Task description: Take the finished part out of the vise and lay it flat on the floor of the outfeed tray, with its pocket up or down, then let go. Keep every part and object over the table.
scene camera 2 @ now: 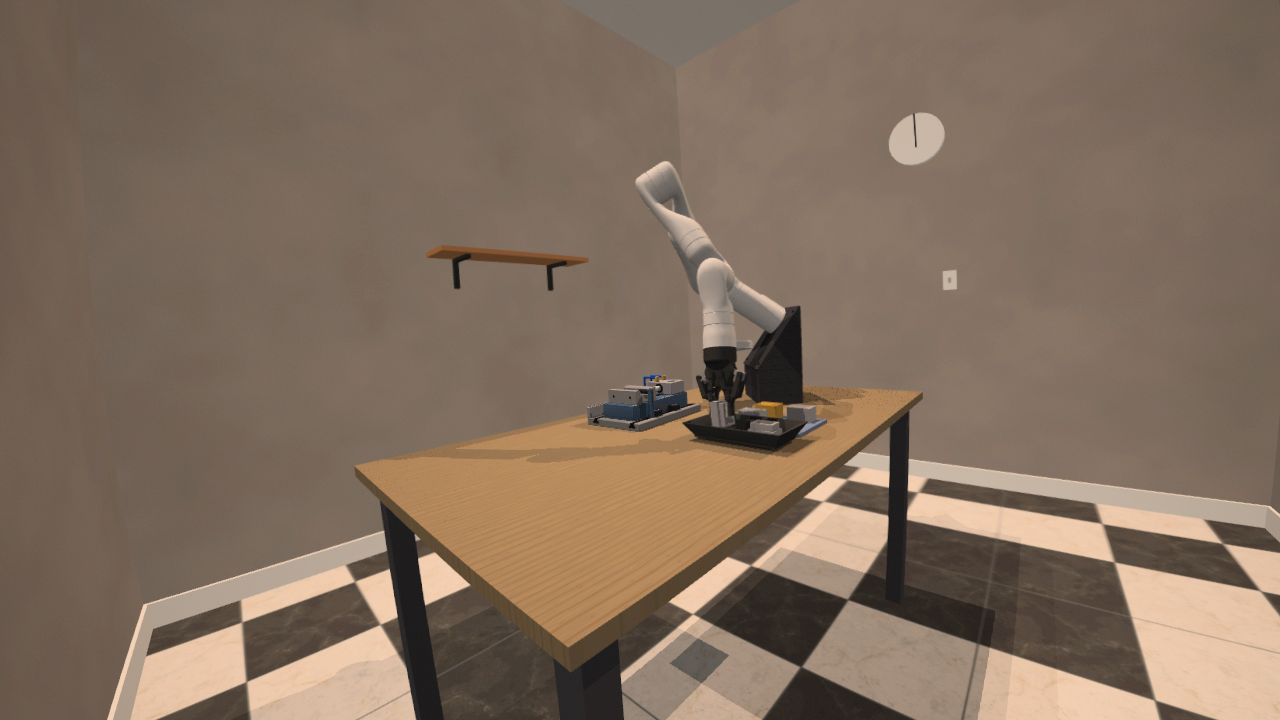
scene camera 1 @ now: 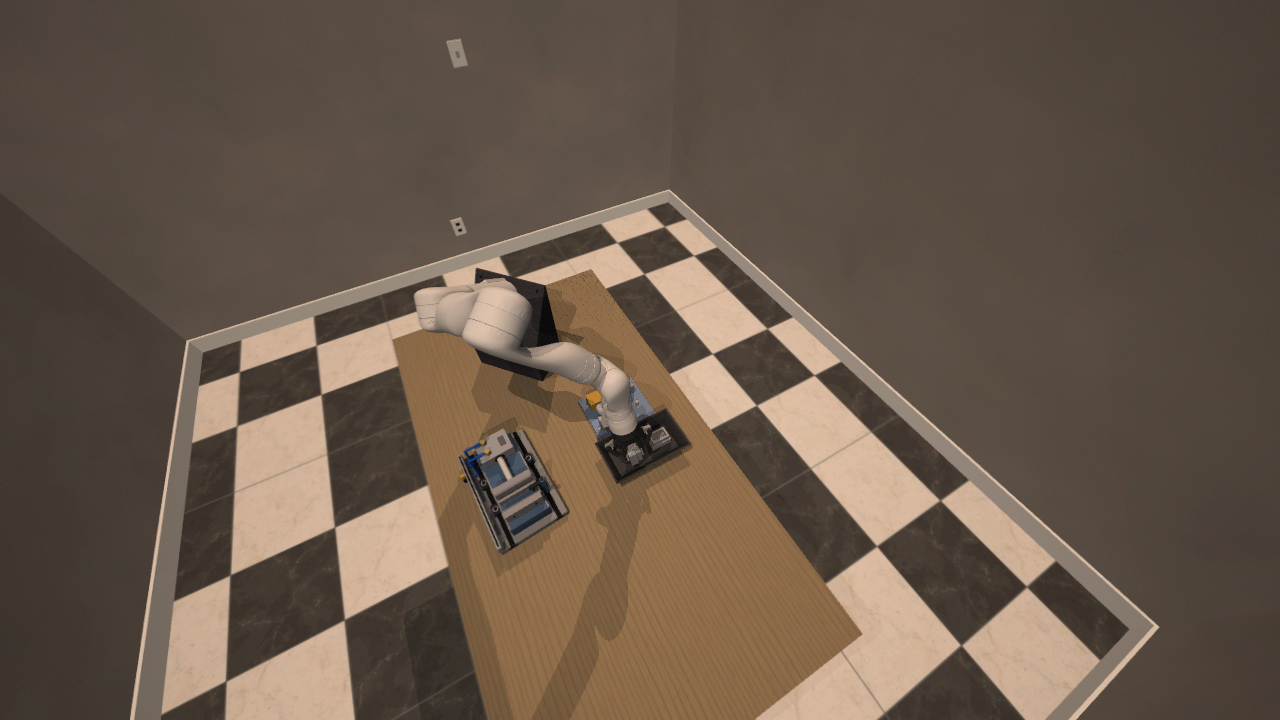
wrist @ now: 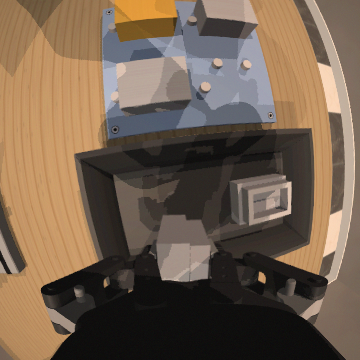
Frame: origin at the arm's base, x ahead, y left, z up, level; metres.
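Seen in the pictures: gripper, fingertip midpoint: (scene camera 2: 722, 418) (scene camera 1: 634, 455) (wrist: 182, 249); arm's base at its link origin: (scene camera 2: 777, 322).
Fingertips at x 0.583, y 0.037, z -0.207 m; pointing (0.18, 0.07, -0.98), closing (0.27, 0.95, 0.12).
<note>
Offsets run from my fingertips to a thing's middle.
My gripper (scene camera 1: 632, 445) (scene camera 2: 719, 402) (wrist: 182, 249) points down over the left part of the black outfeed tray (scene camera 1: 625, 473) (scene camera 2: 742, 437) (wrist: 97, 210). It is shut on a grey stepped part {dz +0.010, dx -0.005, dy +0.000 m} (scene camera 1: 634, 454) (scene camera 2: 718, 414) (wrist: 180, 231). The held part stands on end, long side roughly upright, with its lower end down inside the tray outline. Whether it touches the tray floor is hidden. A second grey part {dz -0.021, dx -0.009, dy +0.095 m} (scene camera 1: 660, 437) (scene camera 2: 765, 427) (wrist: 240, 202) lies in the tray's right part, its pocket facing up. The blue and grey vise {dz -0.001, dx -0.157, dy -0.309 m} (scene camera 1: 529, 519) (scene camera 2: 623, 411) stands apart from the tray.
A blue plate {dz -0.047, dx -0.182, dy +0.071 m} (wrist: 235, 100) with pegs lies behind the tray, close to its back wall. It bears an orange block {dz -0.025, dx -0.234, dy +0.034 m} (scene camera 1: 593, 397) (scene camera 2: 768, 410) (wrist: 145, 20) and grey blocks {dz -0.025, dx -0.145, dy +0.020 m} (wrist: 155, 82) {dz -0.025, dx -0.219, dy +0.123 m} (wrist: 227, 17). The table edge runs beyond the tray's right side.
</note>
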